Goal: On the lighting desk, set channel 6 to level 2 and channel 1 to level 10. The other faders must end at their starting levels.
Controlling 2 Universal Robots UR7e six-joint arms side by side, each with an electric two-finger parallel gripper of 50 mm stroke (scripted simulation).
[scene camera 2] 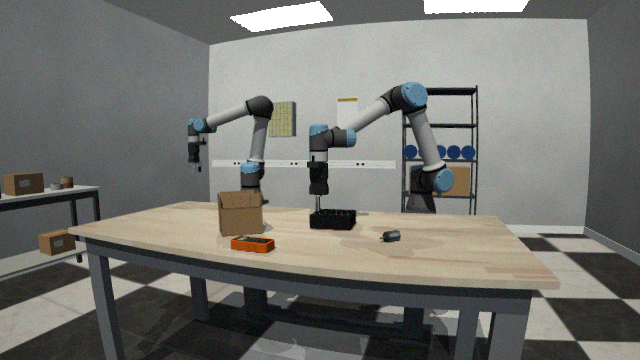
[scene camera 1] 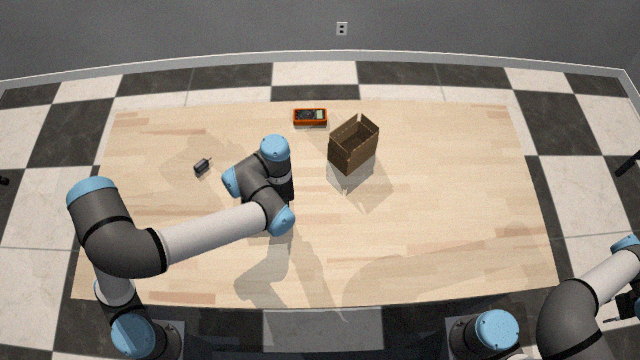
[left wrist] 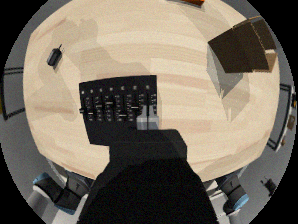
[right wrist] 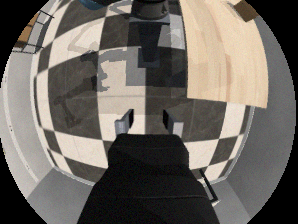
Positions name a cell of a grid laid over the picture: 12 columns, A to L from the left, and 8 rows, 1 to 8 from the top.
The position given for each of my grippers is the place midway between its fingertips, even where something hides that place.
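I can see my left gripper (left wrist: F4), and my right gripper (right wrist: F5) as well. There is also a cardboard box (scene camera 1: G4), and I see the cardboard box (scene camera 2: E5) in another view too.
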